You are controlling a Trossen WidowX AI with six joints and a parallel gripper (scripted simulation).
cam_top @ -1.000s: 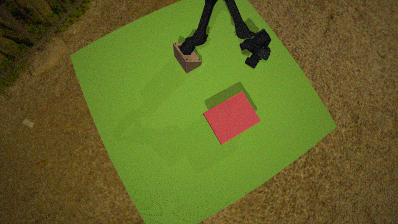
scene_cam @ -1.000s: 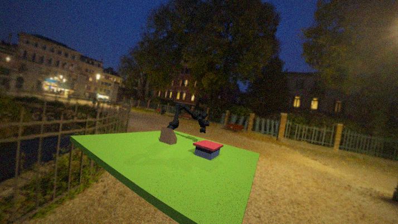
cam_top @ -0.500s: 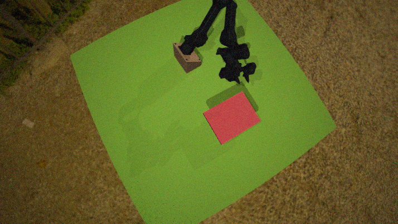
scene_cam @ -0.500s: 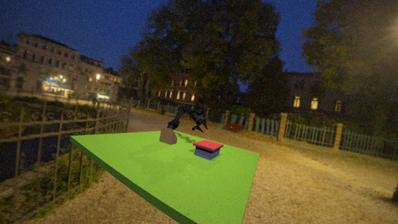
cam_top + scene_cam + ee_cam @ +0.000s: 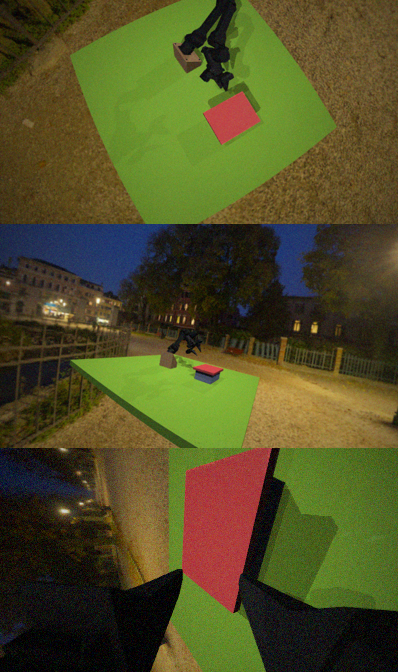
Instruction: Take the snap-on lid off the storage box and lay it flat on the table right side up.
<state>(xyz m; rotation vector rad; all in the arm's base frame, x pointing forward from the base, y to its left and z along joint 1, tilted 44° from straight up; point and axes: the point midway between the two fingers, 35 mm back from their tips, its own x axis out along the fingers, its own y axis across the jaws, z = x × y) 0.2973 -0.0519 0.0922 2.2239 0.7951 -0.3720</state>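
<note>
The red lid is 12 cm ahead of my gripper tip, 1 cm to the right of it and 10 cm below it. The rest, counted from my gripper tip: storage box: 12 cm ahead, 1 cm to the right, 15 cm below.
</note>
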